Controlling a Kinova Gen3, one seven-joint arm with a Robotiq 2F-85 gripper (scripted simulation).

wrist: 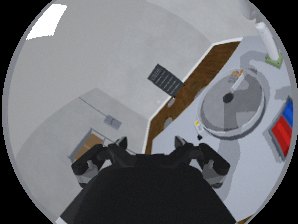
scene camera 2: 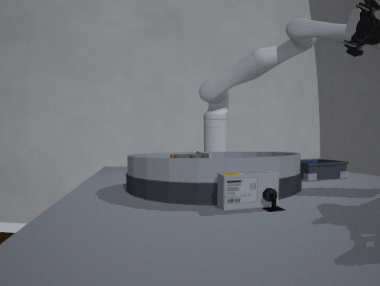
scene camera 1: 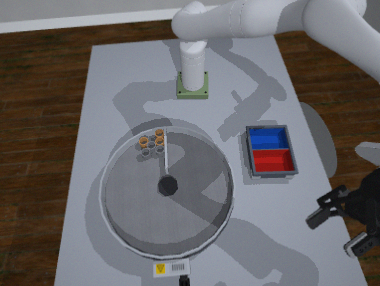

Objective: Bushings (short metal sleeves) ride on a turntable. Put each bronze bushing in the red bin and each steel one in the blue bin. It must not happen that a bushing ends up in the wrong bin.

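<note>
The wrist view shows me my gripper, which is visible to me elsewhere too. I can also see a bin.
</note>
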